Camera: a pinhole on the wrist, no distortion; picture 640 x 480 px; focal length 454.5 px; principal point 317.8 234.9 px. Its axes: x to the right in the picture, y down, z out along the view. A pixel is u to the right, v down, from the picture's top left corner.
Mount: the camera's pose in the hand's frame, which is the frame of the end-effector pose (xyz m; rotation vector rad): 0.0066 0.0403 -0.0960 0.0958 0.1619 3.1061
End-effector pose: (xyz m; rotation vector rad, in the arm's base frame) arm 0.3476 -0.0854 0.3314 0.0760 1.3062 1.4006
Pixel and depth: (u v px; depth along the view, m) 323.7 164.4 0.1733
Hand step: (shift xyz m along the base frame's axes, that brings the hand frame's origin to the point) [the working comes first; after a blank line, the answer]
In the camera's frame: 0.0022 -0.0269 0.1733

-0.0108 0.0818 0.0778
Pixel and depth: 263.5 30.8 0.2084
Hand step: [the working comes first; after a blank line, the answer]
In the camera's frame: -0.0249 -0.0936 0.2084

-0.0484 0.1403 0.1175
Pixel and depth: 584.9 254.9 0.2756
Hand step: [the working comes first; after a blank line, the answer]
In the camera's frame: 0.1620 0.0121 0.2756

0.1343 0.0364 0.1976
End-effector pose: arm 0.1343 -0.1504 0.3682 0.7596 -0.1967 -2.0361
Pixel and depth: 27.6 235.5 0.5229
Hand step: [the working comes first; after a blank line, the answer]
In the camera's frame: -0.3339 0.0007 0.5229

-0.3197 -0.4109 0.1925
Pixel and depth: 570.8 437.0 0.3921
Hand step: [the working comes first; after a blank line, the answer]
In the camera's frame: 0.2183 0.1744 0.3921

-0.1778 0.1539 0.3064
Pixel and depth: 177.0 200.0 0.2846
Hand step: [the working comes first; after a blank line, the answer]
In the camera's frame: -0.0882 -0.0219 0.2846

-0.0848 -0.1689 0.1300
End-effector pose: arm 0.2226 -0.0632 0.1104 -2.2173 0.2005 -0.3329
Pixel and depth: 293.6 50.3 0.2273
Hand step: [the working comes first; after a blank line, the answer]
In the camera's frame: -0.0121 -0.0923 0.2273

0.0659 -0.0159 -0.1869
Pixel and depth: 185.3 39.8 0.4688
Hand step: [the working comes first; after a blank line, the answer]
In the camera's frame: -0.1367 -0.2012 0.4688

0.2655 0.0322 -0.3956
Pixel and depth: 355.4 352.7 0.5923
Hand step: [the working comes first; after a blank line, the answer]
In the camera's frame: 0.0490 0.1535 0.5923

0.1494 0.4133 -0.2656
